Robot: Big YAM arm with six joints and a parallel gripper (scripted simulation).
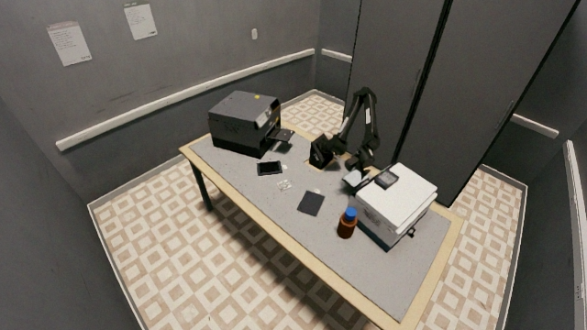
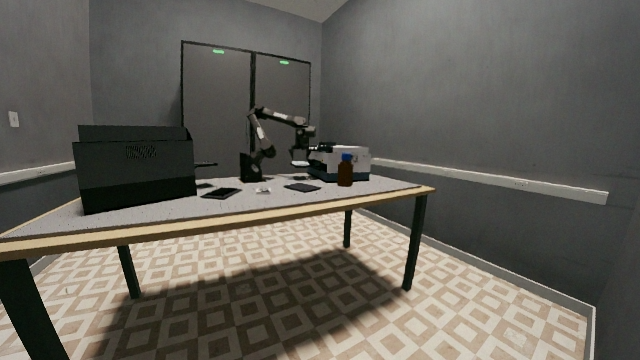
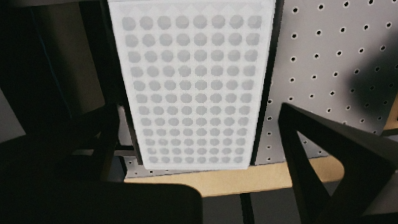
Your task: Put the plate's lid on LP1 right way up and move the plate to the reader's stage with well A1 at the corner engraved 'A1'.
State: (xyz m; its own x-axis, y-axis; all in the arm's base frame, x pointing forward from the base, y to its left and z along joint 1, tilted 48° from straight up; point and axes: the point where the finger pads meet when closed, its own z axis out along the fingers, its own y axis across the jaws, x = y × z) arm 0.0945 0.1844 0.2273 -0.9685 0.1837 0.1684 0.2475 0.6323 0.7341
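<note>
Right now my hand is 30 mm above the white multi-well plate. From my hand the other things lie so: LP1 label (120 mm ahead, 450 mm to the right, 120 mm below); then dark flat pad (260 mm ahead, 130 mm to the right, 120 mm below); then brown capped bottle (310 mm ahead, 120 mm to the left, 10 mm below).
</note>
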